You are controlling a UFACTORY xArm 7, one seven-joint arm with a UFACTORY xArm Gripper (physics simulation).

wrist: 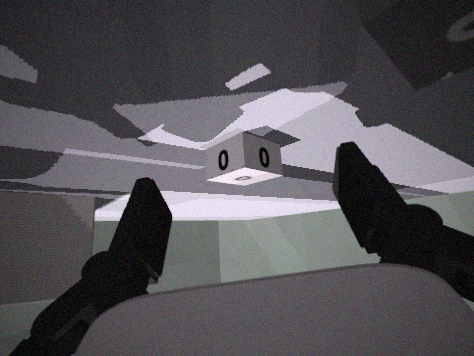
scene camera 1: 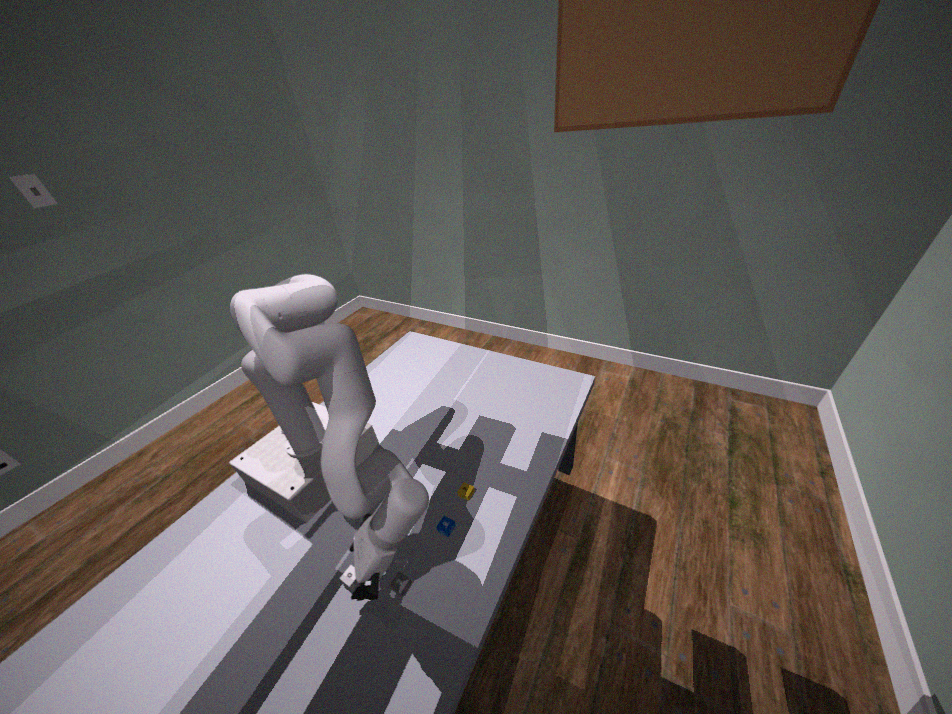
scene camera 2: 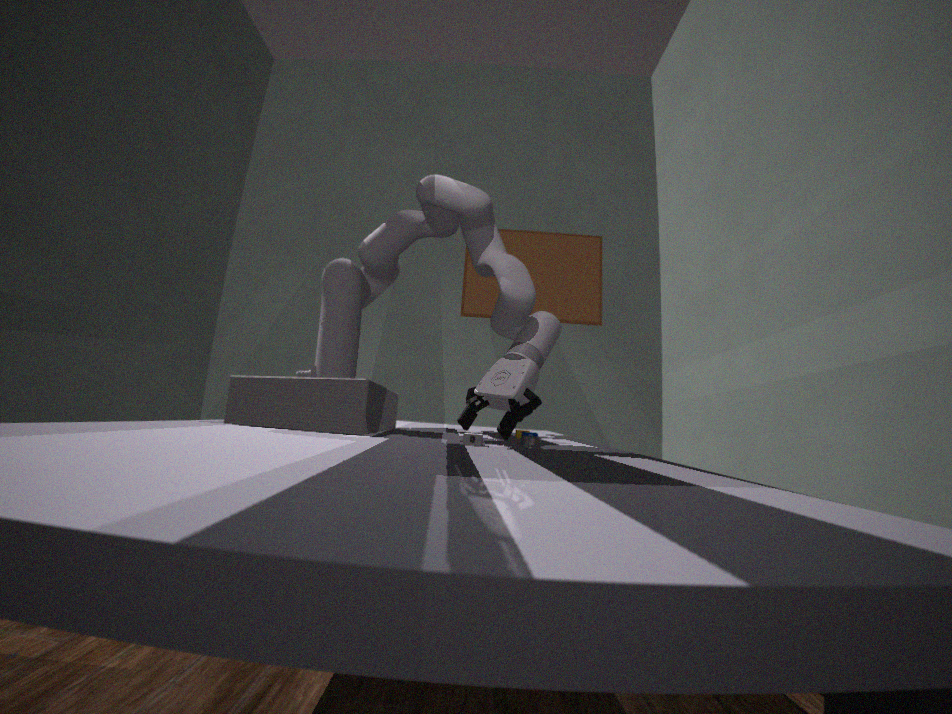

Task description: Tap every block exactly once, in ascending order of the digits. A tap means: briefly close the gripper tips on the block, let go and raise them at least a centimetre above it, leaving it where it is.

gripper: open, holds nothing
a block marked 2 (wrist: 425, 48): on the table
